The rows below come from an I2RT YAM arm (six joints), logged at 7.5 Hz.
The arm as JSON. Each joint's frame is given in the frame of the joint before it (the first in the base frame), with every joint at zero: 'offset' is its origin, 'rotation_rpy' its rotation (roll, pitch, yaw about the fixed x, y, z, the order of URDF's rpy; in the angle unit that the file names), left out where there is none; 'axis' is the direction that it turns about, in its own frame. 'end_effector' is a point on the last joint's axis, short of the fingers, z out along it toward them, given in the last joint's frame.
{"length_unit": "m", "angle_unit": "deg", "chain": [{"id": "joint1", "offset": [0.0, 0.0, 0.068], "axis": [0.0, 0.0, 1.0]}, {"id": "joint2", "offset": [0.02, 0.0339, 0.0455], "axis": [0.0, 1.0, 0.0]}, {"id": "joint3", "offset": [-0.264, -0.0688, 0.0], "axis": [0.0, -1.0, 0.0]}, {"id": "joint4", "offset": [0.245, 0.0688, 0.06], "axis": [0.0, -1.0, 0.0]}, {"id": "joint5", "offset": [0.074, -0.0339, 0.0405], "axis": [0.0, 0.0, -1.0]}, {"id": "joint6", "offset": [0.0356, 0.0, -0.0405], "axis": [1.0, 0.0, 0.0]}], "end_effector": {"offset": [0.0, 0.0, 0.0], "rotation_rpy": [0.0, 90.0, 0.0]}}
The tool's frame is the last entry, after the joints.
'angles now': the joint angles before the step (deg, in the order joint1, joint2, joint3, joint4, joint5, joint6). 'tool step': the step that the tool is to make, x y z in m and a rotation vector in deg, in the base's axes. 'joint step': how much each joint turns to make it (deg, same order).
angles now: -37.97 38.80 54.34 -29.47 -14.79 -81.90
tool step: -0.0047 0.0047 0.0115 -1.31 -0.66 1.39
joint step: 0.05 -0.25 2.49 -1.67 -1.16 -0.95
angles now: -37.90 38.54 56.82 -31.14 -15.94 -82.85
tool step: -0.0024 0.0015 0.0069 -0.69 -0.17 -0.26
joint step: -0.05 0.17 1.65 -1.03 0.30 -0.40
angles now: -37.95 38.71 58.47 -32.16 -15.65 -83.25
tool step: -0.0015 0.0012 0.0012 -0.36 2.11 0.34
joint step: 0.03 0.39 1.29 -2.80 0.06 -1.67
